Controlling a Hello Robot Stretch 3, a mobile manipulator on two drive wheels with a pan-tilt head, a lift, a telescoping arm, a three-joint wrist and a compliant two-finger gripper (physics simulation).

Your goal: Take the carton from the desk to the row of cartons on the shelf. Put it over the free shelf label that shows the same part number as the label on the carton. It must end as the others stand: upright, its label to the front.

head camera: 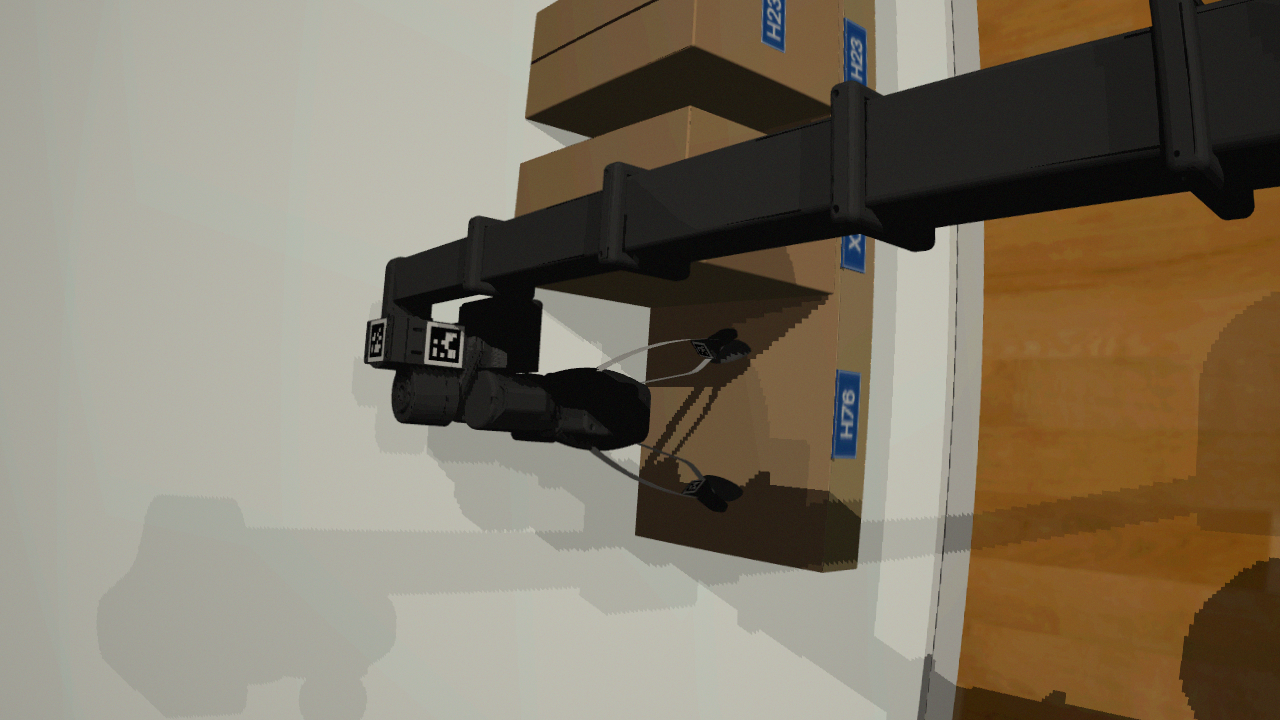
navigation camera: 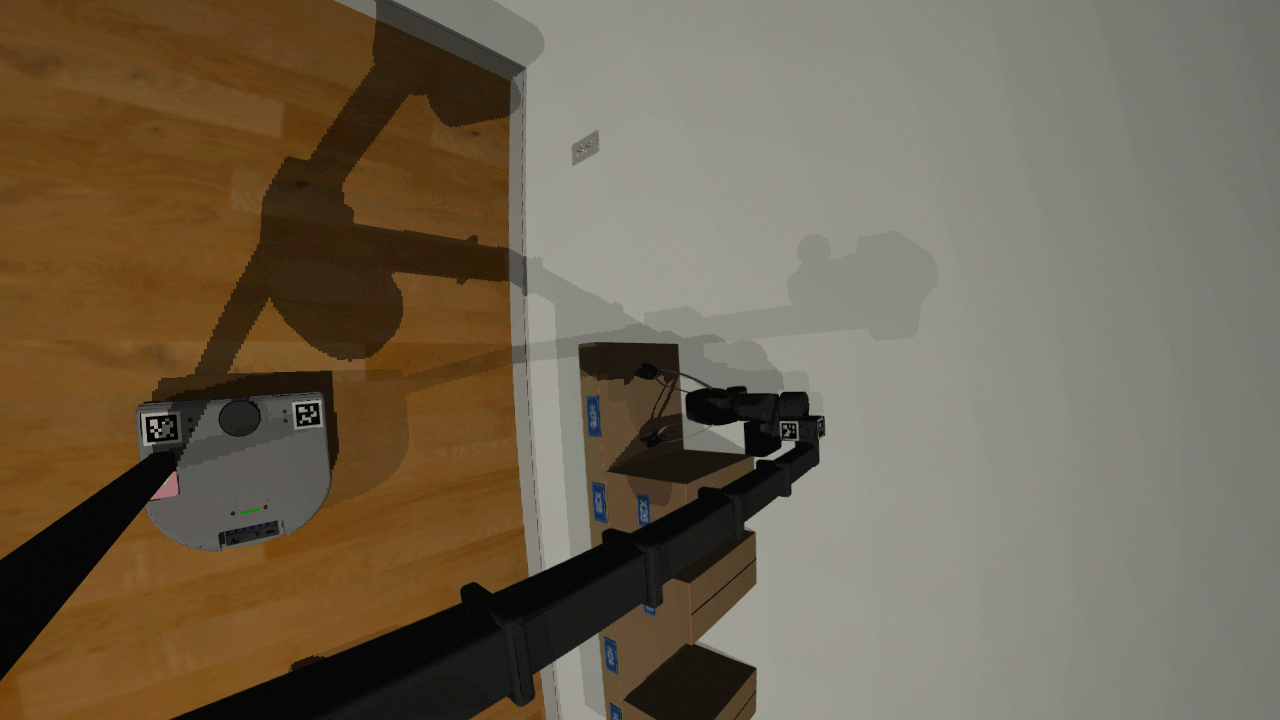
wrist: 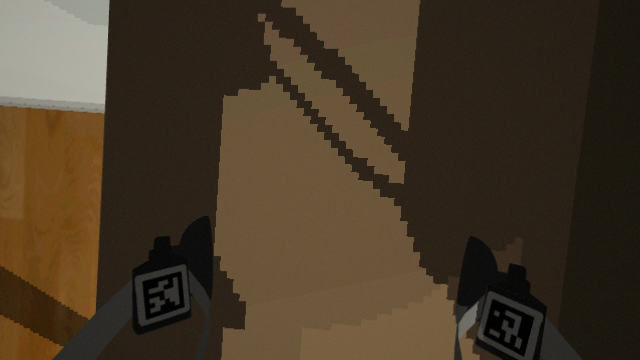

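Seen in the pictures: gripper, fingertip midpoint: (head camera: 739, 421) (navigation camera: 640, 405); robot's base, link origin: (navigation camera: 240, 416).
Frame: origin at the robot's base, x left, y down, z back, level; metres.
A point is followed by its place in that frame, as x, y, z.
Note:
My gripper (head camera: 714, 419) {-0.646, -0.686, 0.022} (navigation camera: 650, 402) {-0.646, -0.686, 0.022} (wrist: 334, 255) {-0.646, -0.686, 0.022} is open, with nothing between its fingers. It points down over the bare end bay of the brown shelf (head camera: 787, 420) {-0.585, -0.686, 0.024} (navigation camera: 629, 420) {-0.610, -0.686, 0.048} (wrist: 310, 220). This bay's blue front label (head camera: 845, 414) {-0.529, -0.672, 0.030} (navigation camera: 593, 416) {-0.529, -0.670, 0.030} reads H76. Beside it a carton (head camera: 572, 179) {-0.685, -0.866, 0.223} (navigation camera: 680, 465) {-0.640, -0.782, 0.136} stands upright over a shelf label (head camera: 853, 252) {-0.527, -0.671, 0.173} (navigation camera: 598, 501) {-0.526, -0.669, 0.193} that starts with X; my arm partly covers it in the head view. Further along, a carton (head camera: 617, 71) {-0.629, -0.866, 0.311} labelled H23 stands over the shelf label H23 (head camera: 855, 53) {-0.523, -0.671, 0.365}. No carton is in my grip, and the desk does not show.
My extended arm (head camera: 733, 197) {-0.302, -1.039, 0.099} (navigation camera: 572, 617) {-0.158, -1.041, 0.101} crosses above the row of cartons. More cartons (navigation camera: 693, 685) {-0.650, -0.778, 0.635} stand farther along the shelf. A pale wall (head camera: 223, 268) {-0.789, -1.139, 0.115} (navigation camera: 1029, 447) {-0.788, -1.342, 0.108} is behind the shelf. My base (navigation camera: 241, 474) {0.006, -0.160, 0.111} stands on the wooden floor (navigation camera: 429, 465) {-0.462, 0.000, 0.196} in front.

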